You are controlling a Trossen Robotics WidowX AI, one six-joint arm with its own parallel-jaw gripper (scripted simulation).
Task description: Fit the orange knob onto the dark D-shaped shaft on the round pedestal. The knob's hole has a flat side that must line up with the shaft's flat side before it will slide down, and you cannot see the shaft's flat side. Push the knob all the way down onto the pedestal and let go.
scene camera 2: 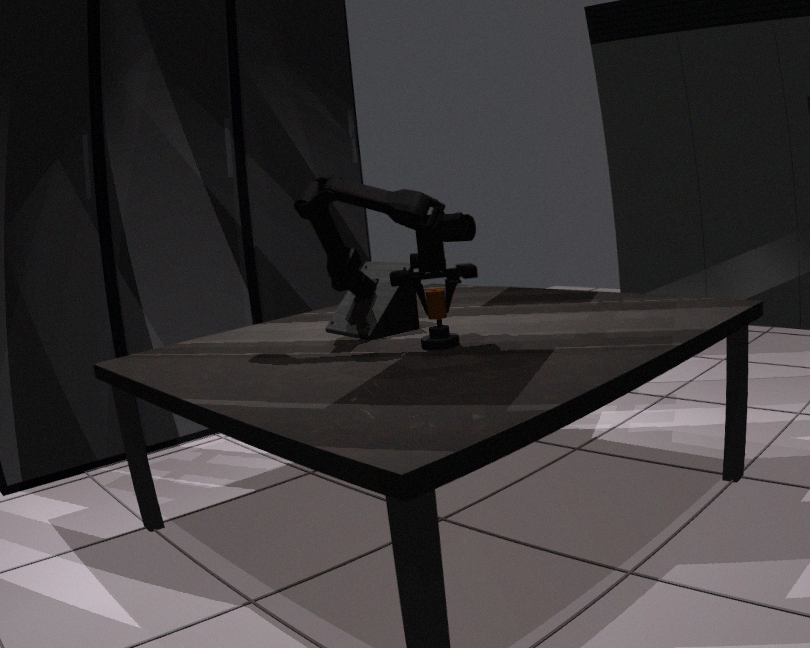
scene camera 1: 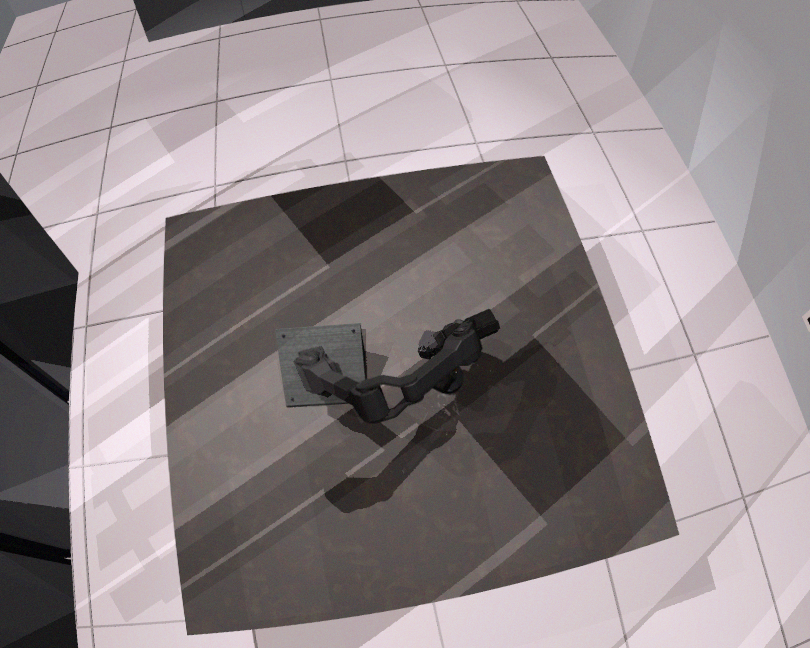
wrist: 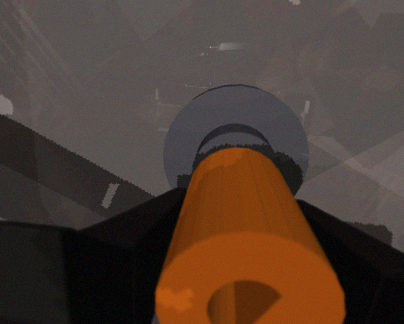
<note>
My gripper carries an orange knob.
My gripper is seen too in scene camera 1 and in the wrist view.
</note>
